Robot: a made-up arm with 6 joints. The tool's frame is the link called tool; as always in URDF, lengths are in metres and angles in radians. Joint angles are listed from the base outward.
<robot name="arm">
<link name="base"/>
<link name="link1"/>
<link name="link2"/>
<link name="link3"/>
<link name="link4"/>
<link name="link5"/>
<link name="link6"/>
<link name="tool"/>
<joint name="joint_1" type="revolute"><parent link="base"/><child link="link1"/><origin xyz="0 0 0.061" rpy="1.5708 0 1.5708"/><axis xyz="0 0 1"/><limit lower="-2.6" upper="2.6"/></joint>
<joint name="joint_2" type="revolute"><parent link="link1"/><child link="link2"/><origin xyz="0.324 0.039 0.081" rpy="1.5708 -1.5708 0"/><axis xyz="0 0 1"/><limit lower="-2.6" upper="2.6"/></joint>
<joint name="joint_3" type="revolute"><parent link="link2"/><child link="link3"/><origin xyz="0.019 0.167 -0.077" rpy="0 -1.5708 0"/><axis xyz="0 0 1"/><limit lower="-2.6" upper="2.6"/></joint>
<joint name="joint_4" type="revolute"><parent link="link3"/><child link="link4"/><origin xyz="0.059 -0.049 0.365" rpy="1.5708 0 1.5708"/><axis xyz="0 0 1"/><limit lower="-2.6" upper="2.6"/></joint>
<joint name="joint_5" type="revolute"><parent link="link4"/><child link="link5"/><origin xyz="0.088 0.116 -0.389" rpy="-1.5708 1.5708 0"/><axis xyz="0 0 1"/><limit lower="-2.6" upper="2.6"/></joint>
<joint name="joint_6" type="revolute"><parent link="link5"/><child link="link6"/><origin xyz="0.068 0.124 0.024" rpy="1.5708 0 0"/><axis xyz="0 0 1"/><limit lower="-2.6" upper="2.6"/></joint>
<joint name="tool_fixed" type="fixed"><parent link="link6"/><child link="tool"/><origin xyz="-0.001 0.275 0.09" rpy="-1.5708 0 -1.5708"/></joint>
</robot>
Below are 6 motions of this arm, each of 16 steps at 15 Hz.
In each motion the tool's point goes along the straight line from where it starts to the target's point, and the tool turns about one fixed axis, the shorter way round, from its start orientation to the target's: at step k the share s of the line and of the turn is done. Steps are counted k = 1, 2, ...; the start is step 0. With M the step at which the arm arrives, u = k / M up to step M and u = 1 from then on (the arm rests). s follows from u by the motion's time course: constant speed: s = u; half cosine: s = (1 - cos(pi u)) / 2; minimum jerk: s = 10 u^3 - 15 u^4 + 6 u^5.
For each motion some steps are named. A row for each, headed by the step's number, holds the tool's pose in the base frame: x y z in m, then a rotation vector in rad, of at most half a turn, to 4 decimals.
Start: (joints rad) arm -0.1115 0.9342 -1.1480 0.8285 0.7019 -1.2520
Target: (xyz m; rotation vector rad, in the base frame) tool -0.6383 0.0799 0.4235 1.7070 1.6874 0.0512
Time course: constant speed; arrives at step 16
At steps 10, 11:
10: -0.6200 0.1926 0.5113 1.6385 1.5716 -0.2975
11: -0.6231 0.1739 0.4967 1.6519 1.5926 -0.2407

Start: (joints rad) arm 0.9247 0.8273 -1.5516 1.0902 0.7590 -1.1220
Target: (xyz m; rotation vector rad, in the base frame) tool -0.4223 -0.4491 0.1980 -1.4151 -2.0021 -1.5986
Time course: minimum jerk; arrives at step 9
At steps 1, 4, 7, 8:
1: -0.6517 -0.3244 0.4223 2.4116 1.8779 0.3697
4: -0.5623 -0.3730 0.3349 -2.1323 -2.0454 -0.9178
7: -0.4400 -0.4395 0.2153 -1.5119 -2.0192 -1.5239
8: -0.4250 -0.4476 0.2006 -1.4298 -2.0049 -1.5876

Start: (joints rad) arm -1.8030 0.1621 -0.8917 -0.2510 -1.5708 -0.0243
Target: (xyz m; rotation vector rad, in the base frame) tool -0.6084 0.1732 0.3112 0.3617 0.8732 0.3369
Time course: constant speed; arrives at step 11
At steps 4, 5, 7, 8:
4: -0.6740 0.1949 0.2102 0.5464 0.3996 0.2378
5: -0.6647 0.1918 0.2246 0.5217 0.4678 0.2525
7: -0.6459 0.1856 0.2535 0.4707 0.6036 0.2813
8: -0.6365 0.1825 0.2679 0.4443 0.6712 0.2955

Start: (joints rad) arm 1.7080 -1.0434 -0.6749 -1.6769 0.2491 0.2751
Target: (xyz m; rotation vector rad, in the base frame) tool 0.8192 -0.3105 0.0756 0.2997 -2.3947 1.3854
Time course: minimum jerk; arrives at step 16
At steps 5, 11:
5: 0.5616 -0.1499 -0.1218 -1.0867 2.4342 -1.1851
11: 0.7626 -0.2752 0.0323 0.4893 -2.5044 1.3987

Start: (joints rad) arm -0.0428 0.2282 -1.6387 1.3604 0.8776 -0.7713
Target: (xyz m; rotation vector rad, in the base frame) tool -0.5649 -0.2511 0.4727 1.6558 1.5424 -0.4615
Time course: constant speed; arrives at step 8
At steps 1, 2, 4, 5, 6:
1: -0.3752 -0.2376 0.5508 1.1289 1.8921 -0.3573
2: -0.4023 -0.2395 0.5396 1.2076 1.8485 -0.3733
4: -0.4565 -0.2434 0.5173 1.3617 1.7549 -0.4042
5: -0.4836 -0.2453 0.5062 1.4371 1.7050 -0.4191
6: -0.5107 -0.2472 0.4950 1.5113 1.6529 -0.4336

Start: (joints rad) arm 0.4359 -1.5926 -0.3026 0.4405 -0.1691 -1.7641
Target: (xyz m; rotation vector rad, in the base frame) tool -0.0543 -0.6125 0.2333 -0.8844 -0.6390 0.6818
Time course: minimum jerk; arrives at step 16
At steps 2, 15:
2: 0.4627 -0.4472 0.6745 -0.5577 1.5191 1.4790
15: -0.0531 -0.6121 0.2343 -0.8845 -0.6345 0.6844

